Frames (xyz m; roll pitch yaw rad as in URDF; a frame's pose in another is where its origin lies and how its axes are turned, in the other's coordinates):
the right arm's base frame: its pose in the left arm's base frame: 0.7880 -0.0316 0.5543 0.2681 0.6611 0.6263
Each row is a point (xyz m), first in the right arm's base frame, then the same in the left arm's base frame.
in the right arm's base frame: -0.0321 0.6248 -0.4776
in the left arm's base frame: 0.1934 0.4380 0.3411
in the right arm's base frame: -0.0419 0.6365 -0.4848
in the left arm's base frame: 0.1775 0.4428 0.3441
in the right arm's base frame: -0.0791 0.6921 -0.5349
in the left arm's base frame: 0.0978 0.4677 0.3405
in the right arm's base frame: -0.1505 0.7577 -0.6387
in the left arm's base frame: -0.0422 0.4784 0.3190
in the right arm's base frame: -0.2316 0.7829 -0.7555
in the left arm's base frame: -0.1792 0.4475 0.2852
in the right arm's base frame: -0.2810 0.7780 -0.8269
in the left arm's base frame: -0.2540 0.4109 0.2601
